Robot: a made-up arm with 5 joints.
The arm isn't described. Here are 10 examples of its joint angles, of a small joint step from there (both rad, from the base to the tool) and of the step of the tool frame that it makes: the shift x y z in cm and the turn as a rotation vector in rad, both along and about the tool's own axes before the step.
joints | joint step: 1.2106 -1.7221 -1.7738 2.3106 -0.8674 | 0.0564 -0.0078 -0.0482 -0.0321 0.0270
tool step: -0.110 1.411 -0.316 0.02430 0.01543 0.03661
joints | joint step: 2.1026 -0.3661 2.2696 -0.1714 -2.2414 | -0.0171 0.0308 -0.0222 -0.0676 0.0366
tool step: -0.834 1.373 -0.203 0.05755 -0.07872 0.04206
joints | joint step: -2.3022 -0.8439 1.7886 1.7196 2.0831 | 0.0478 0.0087 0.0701 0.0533 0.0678
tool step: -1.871 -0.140 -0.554 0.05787 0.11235 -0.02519
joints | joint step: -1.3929 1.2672 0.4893 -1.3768 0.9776 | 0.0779 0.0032 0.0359 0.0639 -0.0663
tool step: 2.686 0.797 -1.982 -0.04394 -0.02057 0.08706
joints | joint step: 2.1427 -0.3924 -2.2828 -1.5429 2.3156 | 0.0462 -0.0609 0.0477 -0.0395 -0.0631
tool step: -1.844 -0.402 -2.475 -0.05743 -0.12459 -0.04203
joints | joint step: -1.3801 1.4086 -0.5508 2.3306 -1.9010 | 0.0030 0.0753 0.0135 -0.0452 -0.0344
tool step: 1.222 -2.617 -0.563 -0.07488 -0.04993 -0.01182
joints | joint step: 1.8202 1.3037 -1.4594 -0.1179 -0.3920 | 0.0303 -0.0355 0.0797 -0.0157 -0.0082
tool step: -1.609 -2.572 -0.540 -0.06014 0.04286 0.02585
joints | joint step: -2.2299 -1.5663 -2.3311 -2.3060 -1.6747 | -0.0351 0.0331 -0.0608 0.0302 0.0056
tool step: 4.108 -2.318 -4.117 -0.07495 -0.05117 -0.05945
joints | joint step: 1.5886 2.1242 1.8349 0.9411 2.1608 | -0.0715 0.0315 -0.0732 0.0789 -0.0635
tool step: 0.675 -3.050 1.306 -0.08156 -0.00256 0.04822
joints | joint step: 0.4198 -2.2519 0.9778 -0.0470 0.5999 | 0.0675 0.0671 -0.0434 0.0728 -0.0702
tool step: -0.790 -2.642 0.052 -0.08061 0.00167 -0.00760
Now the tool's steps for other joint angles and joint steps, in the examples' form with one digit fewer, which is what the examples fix.
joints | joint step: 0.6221 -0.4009 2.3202 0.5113 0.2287 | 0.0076 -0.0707 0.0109 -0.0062 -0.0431
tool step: 1.72 -2.08 -0.40 -0.0814 -0.0479 -0.0306
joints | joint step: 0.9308 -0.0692 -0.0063 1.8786 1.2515 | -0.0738 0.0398 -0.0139 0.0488 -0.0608
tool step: 1.02 -1.51 0.98 -0.1050 0.0053 -0.0240
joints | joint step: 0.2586 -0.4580 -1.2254 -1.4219 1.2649 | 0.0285 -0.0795 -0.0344 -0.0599 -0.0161
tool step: -5.46 0.21 2.95 -0.0626 0.0644 -0.1127
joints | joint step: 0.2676 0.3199 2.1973 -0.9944 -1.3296 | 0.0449 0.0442 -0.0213 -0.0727 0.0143
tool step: -4.17 -1.27 1.07 0.0407 0.0070 0.1357
